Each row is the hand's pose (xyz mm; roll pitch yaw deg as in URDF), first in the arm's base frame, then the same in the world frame.
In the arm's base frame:
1: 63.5 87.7 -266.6 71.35 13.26 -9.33
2: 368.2 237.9 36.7 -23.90 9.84 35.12
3: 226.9 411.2 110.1 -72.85 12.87 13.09
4: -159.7 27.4 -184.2 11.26 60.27 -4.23
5: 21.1 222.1 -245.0 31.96 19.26 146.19
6: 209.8 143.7 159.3 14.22 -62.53 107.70
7: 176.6 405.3 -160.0 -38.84 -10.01 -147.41
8: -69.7 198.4 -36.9 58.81 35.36 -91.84
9: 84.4 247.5 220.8 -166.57 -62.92 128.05
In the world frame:
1: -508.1 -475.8 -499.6 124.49 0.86 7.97
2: -281.8 -614.1 -129.5 11.23 -32.55 37.69
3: -466.5 -577.0 11.5 -26.72 -16.11 21.89
4: -719.1 -589.1 -553.7 70.96 24.46 50.22
5: -582.5 -415.3 -394.2 -19.22 -0.78 147.48
6: -426.7 -776.6 -169.7 -109.17 -55.49 -126.26
7: -483.9 -366.5 -164.3 -75.59 30.95 -144.56
8: -687.8 -600.8 -313.0 141.45 76.82 -5.70
9: -578.7 -770.4 -85.2 92.11 -46.75 -131.31

